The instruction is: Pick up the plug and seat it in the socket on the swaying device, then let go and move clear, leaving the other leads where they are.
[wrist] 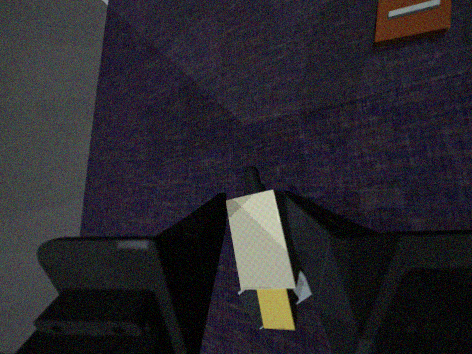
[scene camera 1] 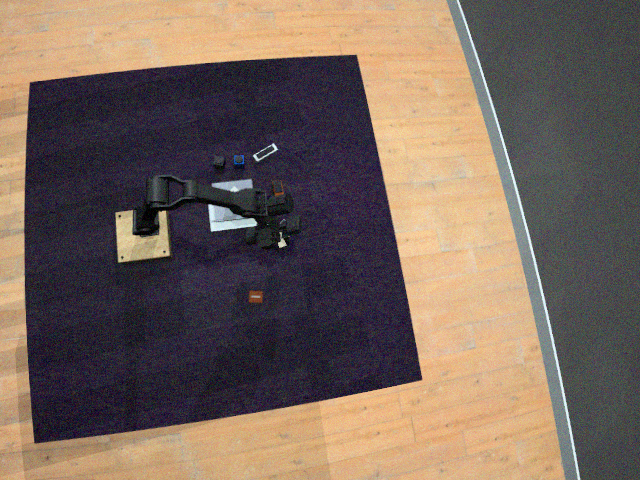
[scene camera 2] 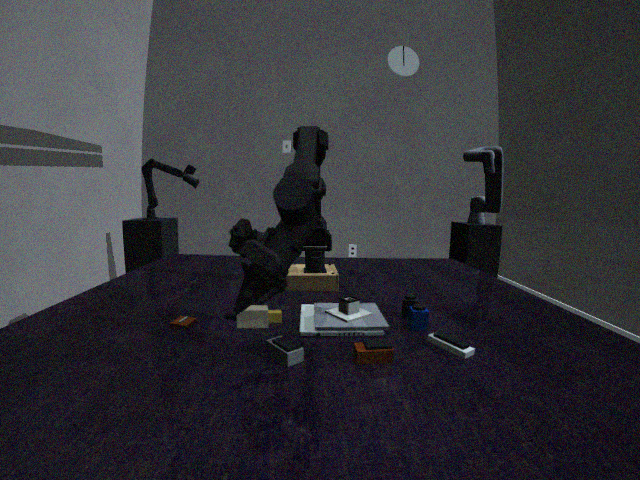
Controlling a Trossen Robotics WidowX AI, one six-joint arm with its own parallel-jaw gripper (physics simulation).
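The plug, a cream block (scene camera 1: 281, 241) (scene camera 2: 252, 317) (wrist: 261, 242) with a yellow tip (scene camera 2: 275, 316) (wrist: 277, 310) and a dark stub at its back end, is between the fingers. My gripper (scene camera 1: 279, 238) (scene camera 2: 248, 311) (wrist: 254, 198) is shut on it. The plug looks level; its exact height over the mat is hard to tell. The device is a white base (scene camera 1: 235, 225) (scene camera 2: 307, 322) with a grey plate and a tilted white square on top. The socket block (scene camera 2: 349, 305) stands on that square, right of the plug in scene camera 2. My arm partly covers the device in scene camera 1.
A grey block with dark top (scene camera 2: 286, 351) and an orange block (scene camera 1: 278, 187) (scene camera 2: 373, 353) stand near the device. Also there are a white bar (scene camera 1: 265, 152) (scene camera 2: 450, 345), a blue block (scene camera 1: 238, 160) (scene camera 2: 418, 317), a black block (scene camera 1: 219, 162) and a flat orange piece (scene camera 1: 255, 296) (scene camera 2: 183, 321) (wrist: 414, 22).
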